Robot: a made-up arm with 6 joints.
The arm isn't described. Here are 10 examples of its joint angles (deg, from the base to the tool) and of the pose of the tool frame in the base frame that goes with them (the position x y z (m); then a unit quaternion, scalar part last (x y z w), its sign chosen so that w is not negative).
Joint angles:
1: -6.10 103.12 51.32 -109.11 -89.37 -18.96
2: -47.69 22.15 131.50 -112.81 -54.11 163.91
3: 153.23 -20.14 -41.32 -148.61 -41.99 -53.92
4: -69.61 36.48 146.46 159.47 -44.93 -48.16
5: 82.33 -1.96 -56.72 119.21 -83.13 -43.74
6: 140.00 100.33 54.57 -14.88 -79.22 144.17
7: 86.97 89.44 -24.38 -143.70 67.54 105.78
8: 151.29 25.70 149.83 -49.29 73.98 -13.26
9: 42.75 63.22 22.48 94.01 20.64 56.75
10: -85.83 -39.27 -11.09 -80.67 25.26 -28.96
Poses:
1: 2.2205 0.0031 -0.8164 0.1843 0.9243 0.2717 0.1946
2: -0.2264 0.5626 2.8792 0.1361 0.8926 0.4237 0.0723
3: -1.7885 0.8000 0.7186 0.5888 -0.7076 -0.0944 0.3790
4: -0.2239 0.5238 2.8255 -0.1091 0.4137 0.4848 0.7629
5: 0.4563 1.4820 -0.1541 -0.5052 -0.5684 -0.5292 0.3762
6: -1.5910 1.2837 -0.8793 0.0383 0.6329 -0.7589 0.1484
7: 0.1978 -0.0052 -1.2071 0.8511 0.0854 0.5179 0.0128
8: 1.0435 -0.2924 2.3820 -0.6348 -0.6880 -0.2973 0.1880
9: 1.7303 1.7375 -0.3311 -0.3881 -0.8479 0.0655 0.3552
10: -0.0549 -1.4677 2.2242 0.7622 -0.2082 -0.5338 0.3012
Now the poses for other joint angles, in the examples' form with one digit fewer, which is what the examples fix.
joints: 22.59 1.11 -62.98 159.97 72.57 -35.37
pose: 0.856 0.454 -0.539 -0.533 -0.198 0.557 0.605
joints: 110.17 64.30 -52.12 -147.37 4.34 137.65
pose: 0.047 -0.044 -1.162 -0.943 -0.098 -0.017 0.318
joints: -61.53 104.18 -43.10 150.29 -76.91 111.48
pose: -0.352 0.406 -1.024 -0.352 -0.556 0.713 0.239
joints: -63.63 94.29 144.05 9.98 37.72 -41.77
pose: 0.796 -1.532 2.384 0.221 -0.449 -0.727 0.471
